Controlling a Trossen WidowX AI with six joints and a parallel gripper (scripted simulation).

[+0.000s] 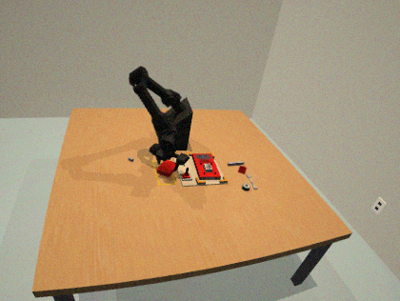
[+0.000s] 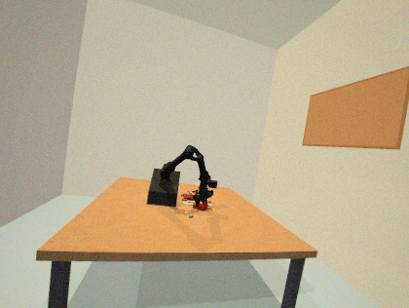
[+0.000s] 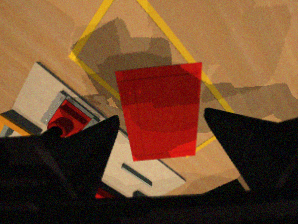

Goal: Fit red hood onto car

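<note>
Right now the red hood is right at my gripper tip. Also, from my gripper tip: wheel (160 mm ahead, 370 mm to the left, 10 mm below); then grey bar (40 mm behind, 390 mm to the left, 10 mm below).
</note>
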